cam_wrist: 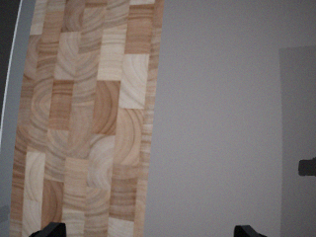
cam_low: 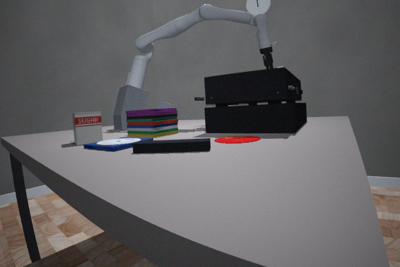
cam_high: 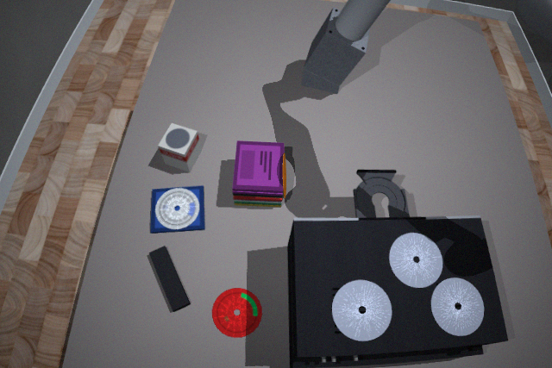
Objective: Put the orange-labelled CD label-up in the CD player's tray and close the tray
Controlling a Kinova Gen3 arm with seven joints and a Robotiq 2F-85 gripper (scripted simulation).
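Right now the purple case is 32 cm behind my hand, 74 cm to the right of it and 21 cm below it. Round my hand: black remote 6 cm behind, 97 cm to the right, 29 cm below; then black box 4 cm ahead, 47 cm to the right, 26 cm below; then orange-labelled CD 30 cm behind, 67 cm to the right, 24 cm below.
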